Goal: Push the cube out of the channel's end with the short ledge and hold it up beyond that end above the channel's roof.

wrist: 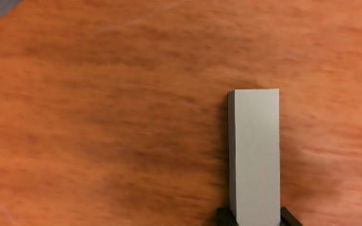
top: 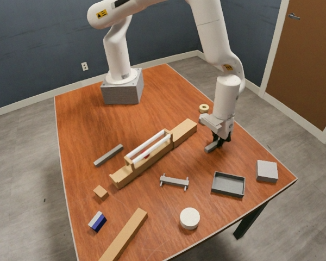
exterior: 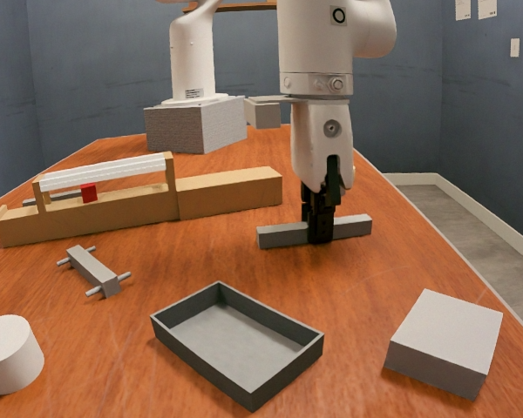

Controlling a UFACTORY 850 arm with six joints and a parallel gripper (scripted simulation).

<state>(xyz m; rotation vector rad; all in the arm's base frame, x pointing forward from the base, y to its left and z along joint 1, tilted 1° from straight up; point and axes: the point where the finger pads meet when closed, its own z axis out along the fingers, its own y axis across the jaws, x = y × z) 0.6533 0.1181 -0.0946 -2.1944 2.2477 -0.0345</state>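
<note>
Right now my hand is 25 cm past the grey bar, 42 cm to the left of it and 1 cm above it. Also, from my hand: grey tray 18 cm ahead, 13 cm to the right, 1 cm below; then grey block 24 cm ahead, 3 cm to the left, 1 cm below; then yellow ring 22 cm behind, 13 cm to the left, 1 cm below.
</note>
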